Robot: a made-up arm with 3 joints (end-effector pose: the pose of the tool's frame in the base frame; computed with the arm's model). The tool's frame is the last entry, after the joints.
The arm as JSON. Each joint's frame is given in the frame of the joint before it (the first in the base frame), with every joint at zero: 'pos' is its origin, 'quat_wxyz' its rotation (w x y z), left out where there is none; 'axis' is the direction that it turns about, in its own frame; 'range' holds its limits. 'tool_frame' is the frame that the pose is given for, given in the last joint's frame.
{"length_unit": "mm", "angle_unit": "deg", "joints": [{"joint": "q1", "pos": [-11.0, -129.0, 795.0], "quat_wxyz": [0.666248, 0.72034, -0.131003, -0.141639], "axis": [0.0, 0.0, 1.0], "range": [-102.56, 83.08]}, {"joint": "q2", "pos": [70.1, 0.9, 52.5], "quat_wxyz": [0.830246, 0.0, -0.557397, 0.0], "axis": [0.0, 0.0, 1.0], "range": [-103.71, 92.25]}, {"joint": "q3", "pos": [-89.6, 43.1, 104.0], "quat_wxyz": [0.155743, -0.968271, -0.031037, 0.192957], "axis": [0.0, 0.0, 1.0], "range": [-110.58, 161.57]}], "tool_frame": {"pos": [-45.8, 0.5, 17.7], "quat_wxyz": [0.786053, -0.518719, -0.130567, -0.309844]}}
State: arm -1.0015 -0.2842 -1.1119
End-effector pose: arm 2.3 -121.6 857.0 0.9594 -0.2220 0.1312 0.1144
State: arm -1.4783 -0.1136 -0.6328
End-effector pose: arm 25.6 -116.7 863.3 -0.9488 0.2355 0.2046 0.0491
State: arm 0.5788 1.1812 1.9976
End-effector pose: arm -32.4 -97.2 732.1 -0.8985 0.2708 -0.1345 0.3183
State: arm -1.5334 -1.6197 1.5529
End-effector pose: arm 7.8 -330.7 771.8 0.4463 0.5694 0.2496 0.6436
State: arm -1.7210 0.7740 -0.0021
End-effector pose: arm -50.7 -90.5 883.0 -0.9272 0.0054 0.3650 0.0842
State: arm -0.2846 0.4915 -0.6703
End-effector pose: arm -67.9 -76.6 772.6 0.8497 -0.0578 0.4508 0.2675
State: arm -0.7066 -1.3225 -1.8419
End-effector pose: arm 14.9 -216.7 852.7 0.8551 -0.4620 0.1635 0.1690
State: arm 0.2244 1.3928 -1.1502
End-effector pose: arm -25.0 -178.6 680.6 0.2642 0.2141 0.5930 0.7298
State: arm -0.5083 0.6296 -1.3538
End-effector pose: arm -65.5 -105.2 763.8 0.6925 0.1351 0.5320 0.4682
